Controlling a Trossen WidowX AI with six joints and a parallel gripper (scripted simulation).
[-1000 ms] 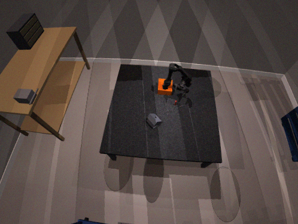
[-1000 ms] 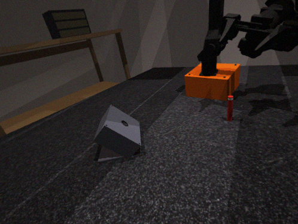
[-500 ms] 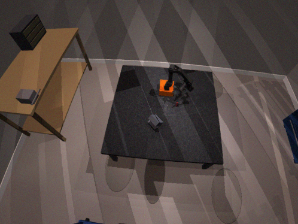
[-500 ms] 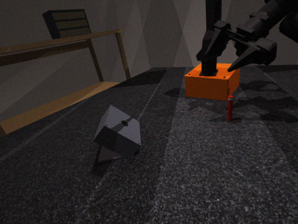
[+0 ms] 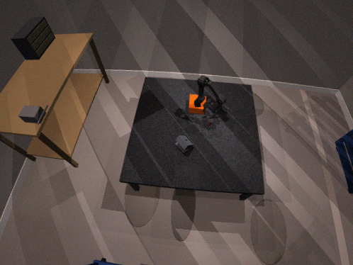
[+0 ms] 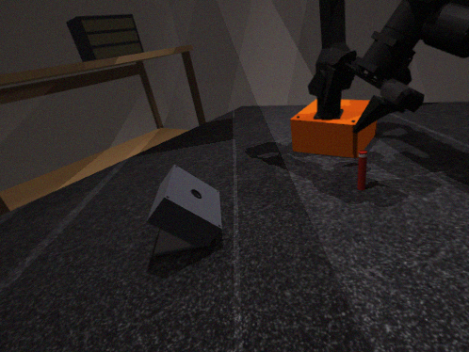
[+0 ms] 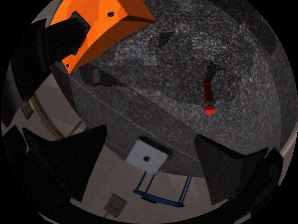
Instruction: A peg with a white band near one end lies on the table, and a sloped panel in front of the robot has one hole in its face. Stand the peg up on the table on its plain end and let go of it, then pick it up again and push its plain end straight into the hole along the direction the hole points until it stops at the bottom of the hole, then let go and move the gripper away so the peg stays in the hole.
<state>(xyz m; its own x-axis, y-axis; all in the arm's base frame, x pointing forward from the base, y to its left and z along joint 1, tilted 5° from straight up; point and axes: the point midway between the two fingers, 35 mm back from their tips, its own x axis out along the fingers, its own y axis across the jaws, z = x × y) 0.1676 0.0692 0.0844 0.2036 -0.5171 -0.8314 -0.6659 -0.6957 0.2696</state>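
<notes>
My gripper tip is now 80 mm above the peg, 50 mm to the right of it and 30 mm short of it. Round my gripper tip: grey sloped panel (230 mm to the right, 230 mm ahead, 80 mm below).
</notes>
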